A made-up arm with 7 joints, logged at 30 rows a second.
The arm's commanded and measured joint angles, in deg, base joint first. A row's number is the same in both.
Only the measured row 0 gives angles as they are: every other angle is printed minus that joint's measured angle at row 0.
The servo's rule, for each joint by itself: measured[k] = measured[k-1] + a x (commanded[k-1-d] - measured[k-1]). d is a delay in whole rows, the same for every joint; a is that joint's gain. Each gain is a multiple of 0.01, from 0.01 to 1. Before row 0 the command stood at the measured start. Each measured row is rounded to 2 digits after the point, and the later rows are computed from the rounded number. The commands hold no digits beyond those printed.
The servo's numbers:
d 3
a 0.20 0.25 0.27 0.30 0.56 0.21 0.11
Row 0, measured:
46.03, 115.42, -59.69, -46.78, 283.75, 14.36, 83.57
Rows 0 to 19, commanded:
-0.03, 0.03, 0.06, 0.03, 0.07, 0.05, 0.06
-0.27, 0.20, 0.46, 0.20, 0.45, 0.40, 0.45
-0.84, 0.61, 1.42, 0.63, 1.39, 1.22, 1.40
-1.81, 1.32, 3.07, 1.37, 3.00, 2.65, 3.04
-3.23, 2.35, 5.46, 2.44, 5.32, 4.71, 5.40
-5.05, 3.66, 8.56, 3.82, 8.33, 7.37, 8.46
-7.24, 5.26, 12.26, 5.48, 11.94, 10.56, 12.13
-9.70, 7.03, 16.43, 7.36, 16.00, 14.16, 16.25
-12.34, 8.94, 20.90, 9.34, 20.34, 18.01, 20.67
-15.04, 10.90, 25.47, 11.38, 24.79, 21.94, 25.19
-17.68, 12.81, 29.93, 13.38, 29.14, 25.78, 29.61
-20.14, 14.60, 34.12, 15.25, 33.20, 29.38, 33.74
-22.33, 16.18, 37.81, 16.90, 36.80, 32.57, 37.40
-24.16, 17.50, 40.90, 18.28, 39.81, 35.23, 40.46
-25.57, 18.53, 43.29, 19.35, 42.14, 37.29, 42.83
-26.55, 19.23, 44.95, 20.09, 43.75, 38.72, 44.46
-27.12, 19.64, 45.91, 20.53, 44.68, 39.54, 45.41
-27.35, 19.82, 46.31, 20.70, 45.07, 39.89, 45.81
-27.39, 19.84, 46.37, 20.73, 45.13, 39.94, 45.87
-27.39, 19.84, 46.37, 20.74, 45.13, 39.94, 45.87
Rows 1 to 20, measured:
0.00, 0.00, 0.00, 0.00, 0.00, 0.00, 0.00
0.00, 0.00, 0.00, 0.00, 0.00, 0.00, 0.00
0.00, 0.00, 0.00, 0.00, 0.00, 0.00, 0.00
-0.01, 0.01, 0.02, 0.01, 0.04, 0.01, 0.01
-0.06, 0.06, 0.14, 0.07, 0.27, 0.09, 0.06
-0.22, 0.20, 0.49, 0.24, 0.90, 0.33, 0.21
-0.54, 0.48, 1.19, 0.58, 2.08, 0.82, 0.52
-1.08, 0.95, 2.34, 1.14, 3.89, 1.64, 1.06
-1.87, 1.63, 4.02, 1.94, 6.38, 2.84, 1.87
-2.94, 2.54, 6.24, 3.00, 9.49, 4.46, 3.00
-4.29, 3.66, 8.99, 4.31, 13.14, 6.50, 4.46
-5.90, 4.98, 12.21, 5.82, 17.17, 8.92, 6.24
-7.73, 6.46, 15.79, 7.49, 21.44, 11.65, 8.32
-9.72, 8.05, 19.61, 9.26, 25.75, 14.62, 10.66
-11.80, 9.69, 23.53, 11.06, 29.92, 17.72, 13.20
-13.91, 11.31, 27.39, 12.81, 33.77, 20.84, 15.86
-15.96, 12.86, 31.04, 14.45, 37.15, 23.86, 18.57
-17.88, 14.28, 34.35, 15.92, 39.94, 26.68, 21.24
-19.61, 15.52, 37.21, 17.17, 42.07, 29.21, 23.79
-21.11, 16.55, 39.56, 18.18, 43.53, 31.38, 26.17

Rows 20 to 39, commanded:
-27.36, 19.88, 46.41, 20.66, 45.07, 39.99, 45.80
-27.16, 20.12, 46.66, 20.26, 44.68, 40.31, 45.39
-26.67, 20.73, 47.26, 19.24, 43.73, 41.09, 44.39
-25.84, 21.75, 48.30, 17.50, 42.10, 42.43, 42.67
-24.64, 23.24, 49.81, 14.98, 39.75, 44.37, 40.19
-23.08, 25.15, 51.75, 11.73, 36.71, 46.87, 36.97
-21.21, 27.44, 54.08, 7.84, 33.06, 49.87, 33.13
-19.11, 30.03, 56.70, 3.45, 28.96, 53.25, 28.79
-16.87, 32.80, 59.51, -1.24, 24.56, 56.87, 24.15
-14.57, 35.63, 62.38, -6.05, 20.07, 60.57, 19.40
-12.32, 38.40, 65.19, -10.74, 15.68, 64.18, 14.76
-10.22, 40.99, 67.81, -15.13, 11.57, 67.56, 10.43
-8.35, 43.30, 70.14, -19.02, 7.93, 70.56, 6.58
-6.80, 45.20, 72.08, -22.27, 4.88, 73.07, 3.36
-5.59, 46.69, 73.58, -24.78, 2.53, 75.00, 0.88
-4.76, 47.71, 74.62, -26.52, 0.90, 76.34, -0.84
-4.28, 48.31, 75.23, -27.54, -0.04, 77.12, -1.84
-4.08, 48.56, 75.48, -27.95, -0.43, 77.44, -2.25
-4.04, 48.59, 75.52, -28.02, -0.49, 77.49, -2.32
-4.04, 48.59, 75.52, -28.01, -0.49, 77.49, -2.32
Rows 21 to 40, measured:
-22.36, 17.37, 41.38, 18.94, 44.39, 33.17, 28.33
-23.37, 17.99, 42.73, 19.48, 44.80, 34.59, 30.26
-24.17, 18.45, 43.71, 19.86, 44.98, 35.71, 31.98
-24.81, 18.81, 44.44, 20.10, 45.03, 36.61, 33.50
-25.28, 19.14, 45.04, 20.15, 44.83, 37.39, 34.81
-25.56, 19.54, 45.64, 19.88, 44.21, 38.17, 35.86
-25.62, 20.09, 46.36, 19.17, 43.03, 39.06, 36.61
-25.42, 20.88, 47.29, 17.91, 41.19, 40.18, 37.00
-24.95, 21.95, 48.49, 16.06, 38.68, 41.58, 37.00
-24.20, 23.32, 50.00, 13.59, 35.53, 43.32, 36.57
-23.18, 25.00, 51.81, 10.55, 31.85, 45.41, 35.71
-21.92, 26.95, 53.89, 7.01, 27.77, 47.82, 34.44
-20.45, 29.12, 56.18, 3.09, 23.46, 50.50, 32.79
-18.82, 31.44, 58.61, -1.06, 19.10, 53.37, 30.81
-17.10, 33.83, 61.09, -5.28, 14.88, 56.35, 28.57
-15.35, 36.20, 63.53, -9.40, 10.99, 59.33, 26.15
-13.64, 38.45, 65.84, -13.26, 7.57, 62.22, 23.64
-12.03, 40.51, 67.93, -16.72, 4.75, 64.90, 21.14
-10.58, 42.31, 69.74, -19.66, 2.59, 67.30, 18.72
-9.32, 43.81, 71.22, -22.02, 1.12, 69.36, 16.46

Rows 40 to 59, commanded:
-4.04, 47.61, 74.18, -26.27, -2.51, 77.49, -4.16
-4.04, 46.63, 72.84, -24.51, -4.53, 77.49, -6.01
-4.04, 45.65, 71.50, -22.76, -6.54, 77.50, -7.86
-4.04, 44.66, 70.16, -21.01, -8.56, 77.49, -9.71
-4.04, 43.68, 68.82, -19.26, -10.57, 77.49, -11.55
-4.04, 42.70, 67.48, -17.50, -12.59, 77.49, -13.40
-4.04, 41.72, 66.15, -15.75, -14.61, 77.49, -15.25
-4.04, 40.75, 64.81, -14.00, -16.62, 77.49, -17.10
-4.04, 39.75, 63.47, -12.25, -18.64, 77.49, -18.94
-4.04, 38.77, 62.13, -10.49, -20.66, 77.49, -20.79
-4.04, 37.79, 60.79, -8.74, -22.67, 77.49, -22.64
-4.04, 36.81, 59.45, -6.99, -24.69, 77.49, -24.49
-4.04, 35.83, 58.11, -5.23, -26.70, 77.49, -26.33
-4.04, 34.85, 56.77, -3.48, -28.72, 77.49, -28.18
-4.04, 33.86, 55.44, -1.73, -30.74, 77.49, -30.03
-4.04, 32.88, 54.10, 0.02, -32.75, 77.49, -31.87
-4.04, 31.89, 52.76, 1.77, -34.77, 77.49, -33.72
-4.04, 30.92, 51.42, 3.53, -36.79, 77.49, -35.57
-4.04, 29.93, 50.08, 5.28, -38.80, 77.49, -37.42
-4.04, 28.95, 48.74, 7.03, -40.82, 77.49, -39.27
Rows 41 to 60, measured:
-8.27, 45.00, 72.37, -23.80, 0.25, 71.06, 14.40
-7.42, 45.90, 73.22, -25.07, -0.16, 72.41, 12.56
-6.74, 46.57, 73.84, -25.95, -0.34, 73.48, 10.92
-6.20, 46.83, 73.93, -26.05, -1.56, 74.32, 9.26
-5.77, 46.78, 73.64, -25.59, -3.22, 74.99, 7.58
-5.42, 46.50, 73.06, -24.74, -5.08, 75.52, 5.88
-5.14, 46.04, 72.28, -23.62, -7.03, 75.93, 4.17
-4.92, 45.45, 71.35, -22.31, -9.01, 76.26, 2.44
-4.74, 44.76, 70.31, -20.87, -11.01, 76.52, 0.70
-4.60, 44.00, 69.19, -19.33, -13.03, 76.72, -1.05
-4.49, 43.19, 68.01, -17.73, -15.04, 76.88, -2.82
-4.40, 42.33, 66.78, -16.09, -17.06, 77.01, -4.59
-4.33, 41.44, 65.52, -14.41, -19.08, 77.11, -6.37
-4.27, 40.53, 64.24, -12.71, -21.09, 77.19, -8.16
-4.22, 39.60, 62.95, -10.99, -23.11, 77.25, -9.96
-4.18, 38.66, 61.64, -9.26, -25.12, 77.30, -11.76
-4.15, 37.71, 60.33, -7.53, -27.14, 77.34, -13.57
-4.13, 36.75, 59.01, -5.79, -29.16, 77.37, -15.38
-4.11, 35.78, 57.68, -4.05, -31.17, 77.40, -17.19
-4.10, 34.81, 56.35, -2.30, -33.19, 77.42, -19.01

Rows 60 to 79, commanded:
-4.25, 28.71, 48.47, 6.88, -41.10, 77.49, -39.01
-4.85, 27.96, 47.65, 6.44, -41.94, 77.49, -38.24
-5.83, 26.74, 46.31, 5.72, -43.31, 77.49, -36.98
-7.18, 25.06, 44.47, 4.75, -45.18, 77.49, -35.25
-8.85, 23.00, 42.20, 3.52, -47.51, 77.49, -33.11
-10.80, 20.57, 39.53, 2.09, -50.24, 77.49, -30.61
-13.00, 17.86, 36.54, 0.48, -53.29, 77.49, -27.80
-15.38, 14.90, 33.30, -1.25, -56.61, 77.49, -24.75
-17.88, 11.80, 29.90, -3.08, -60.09, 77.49, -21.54
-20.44, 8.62, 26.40, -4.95, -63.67, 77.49, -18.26
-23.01, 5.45, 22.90, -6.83, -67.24, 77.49, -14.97
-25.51, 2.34, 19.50, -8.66, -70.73, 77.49, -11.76
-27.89, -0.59, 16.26, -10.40, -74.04, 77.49, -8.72
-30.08, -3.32, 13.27, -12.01, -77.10, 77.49, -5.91
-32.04, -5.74, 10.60, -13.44, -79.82, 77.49, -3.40
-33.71, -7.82, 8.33, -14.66, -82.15, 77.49, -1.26
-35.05, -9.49, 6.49, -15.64, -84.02, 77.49, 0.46
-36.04, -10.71, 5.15, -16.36, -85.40, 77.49, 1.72
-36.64, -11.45, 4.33, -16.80, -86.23, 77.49, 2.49
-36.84, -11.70, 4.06, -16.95, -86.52, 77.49, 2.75
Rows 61 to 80, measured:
-4.09, 33.84, 55.02, -0.55, -35.21, 77.43, -20.83
-4.08, 32.86, 53.69, 1.20, -37.22, 77.44, -22.65
-4.07, 31.88, 52.35, 2.95, -39.24, 77.45, -24.48
-4.11, 31.09, 51.30, 4.13, -40.28, 77.46, -26.08
-4.26, 30.31, 50.31, 4.82, -41.21, 77.47, -27.42
-4.57, 29.42, 49.23, 5.09, -42.39, 77.47, -28.47
-5.09, 28.33, 47.94, 4.99, -43.95, 77.47, -29.22
-5.84, 27.00, 46.39, 4.55, -45.94, 77.47, -29.65
-6.83, 25.39, 44.54, 3.81, -48.35, 77.47, -29.76
-8.06, 23.51, 42.38, 2.81, -51.12, 77.47, -29.54
-9.52, 21.36, 39.93, 1.59, -54.19, 77.47, -29.01
-11.19, 18.97, 37.22, 0.19, -57.49, 77.47, -28.19
-13.04, 16.38, 34.30, -1.35, -60.95, 77.47, -27.10
-15.03, 13.65, 31.22, -2.99, -64.47, 77.47, -25.77
-17.13, 10.82, 28.06, -4.69, -67.98, 77.47, -24.23
-19.28, 7.97, 24.87, -6.40, -71.37, 77.47, -22.52
-21.44, 5.15, 21.74, -8.08, -74.58, 77.47, -20.69
-23.56, 2.43, 18.73, -9.69, -77.51, 77.47, -18.79
-25.59, -0.13, 15.92, -11.18, -80.11, 77.47, -16.86
-27.48, -2.47, 13.37, -12.52, -82.30, 77.47, -14.95

